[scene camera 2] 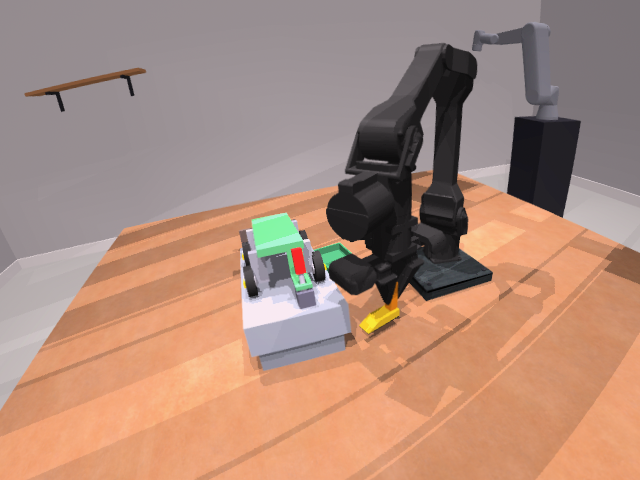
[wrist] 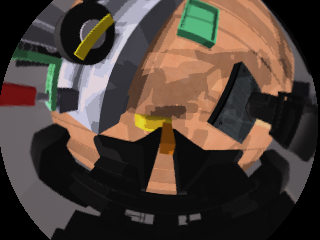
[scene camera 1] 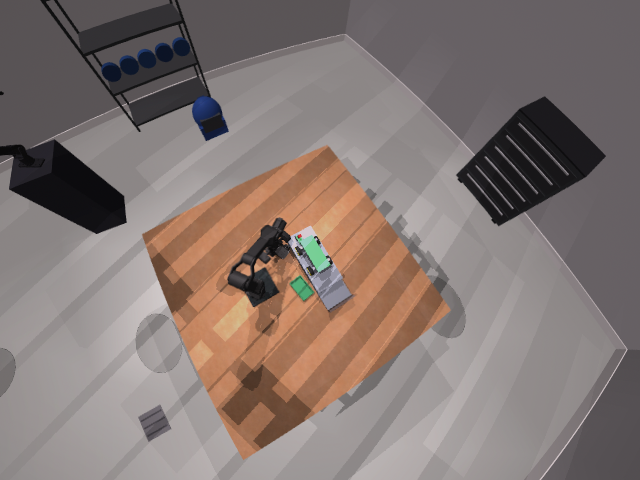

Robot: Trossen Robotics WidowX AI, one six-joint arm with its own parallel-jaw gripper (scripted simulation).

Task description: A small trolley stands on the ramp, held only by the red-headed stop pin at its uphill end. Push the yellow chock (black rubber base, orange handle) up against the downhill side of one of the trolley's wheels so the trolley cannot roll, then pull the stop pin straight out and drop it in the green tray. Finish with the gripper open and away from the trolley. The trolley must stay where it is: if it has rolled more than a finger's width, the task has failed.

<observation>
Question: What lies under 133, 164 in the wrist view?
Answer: The gripper.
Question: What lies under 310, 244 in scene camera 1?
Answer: A green-topped trolley.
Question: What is the gripper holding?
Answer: A yellow chock.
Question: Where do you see a yellow chock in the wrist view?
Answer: At 149, 123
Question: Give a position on a yellow chock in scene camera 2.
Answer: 378, 318
</observation>
